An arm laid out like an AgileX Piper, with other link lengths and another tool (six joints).
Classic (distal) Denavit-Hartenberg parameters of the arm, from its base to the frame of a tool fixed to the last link. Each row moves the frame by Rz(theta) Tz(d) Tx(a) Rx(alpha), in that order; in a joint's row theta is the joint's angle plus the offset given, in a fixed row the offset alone. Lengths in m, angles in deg.
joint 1: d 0.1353, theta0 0, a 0, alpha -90
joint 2: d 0, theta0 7.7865, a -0.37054, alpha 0
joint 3: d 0, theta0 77.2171, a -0.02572, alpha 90
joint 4: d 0.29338, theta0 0, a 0, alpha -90
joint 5: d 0, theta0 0, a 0, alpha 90
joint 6: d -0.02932, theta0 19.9, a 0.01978, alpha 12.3
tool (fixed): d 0.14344, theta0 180, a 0, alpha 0
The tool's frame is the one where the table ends.
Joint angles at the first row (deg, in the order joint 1, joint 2, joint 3, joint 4, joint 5, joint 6):
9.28 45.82 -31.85 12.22 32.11 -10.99
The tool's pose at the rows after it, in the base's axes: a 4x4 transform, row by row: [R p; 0 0 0 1], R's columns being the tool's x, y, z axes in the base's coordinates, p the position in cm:
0.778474 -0.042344 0.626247 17.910; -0.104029 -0.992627 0.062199 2.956; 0.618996 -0.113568 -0.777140 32.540; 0 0 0 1
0.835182 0.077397 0.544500 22.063; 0.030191 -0.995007 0.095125 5.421; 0.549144 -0.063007 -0.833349 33.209; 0 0 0 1
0.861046 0.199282 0.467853 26.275; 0.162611 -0.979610 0.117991 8.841; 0.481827 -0.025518 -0.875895 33.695; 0 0 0 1
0.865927 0.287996 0.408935 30.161; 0.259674 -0.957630 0.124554 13.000; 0.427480 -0.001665 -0.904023 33.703; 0 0 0 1
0.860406 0.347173 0.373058 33.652; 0.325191 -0.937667 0.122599 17.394; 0.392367 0.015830 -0.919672 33.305; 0 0 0 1
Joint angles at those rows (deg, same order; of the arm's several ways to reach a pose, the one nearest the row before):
12.20 55.56 -37.96 13.26 36.02 -15.11
16.05 65.12 -45.25 13.54 40.02 -18.56
20.53 74.59 -53.74 13.06 44.35 -20.60
25.16 83.64 -62.59 11.76 47.82 -20.12
29.16 92.13 -71.55 10.27 50.46 -18.63

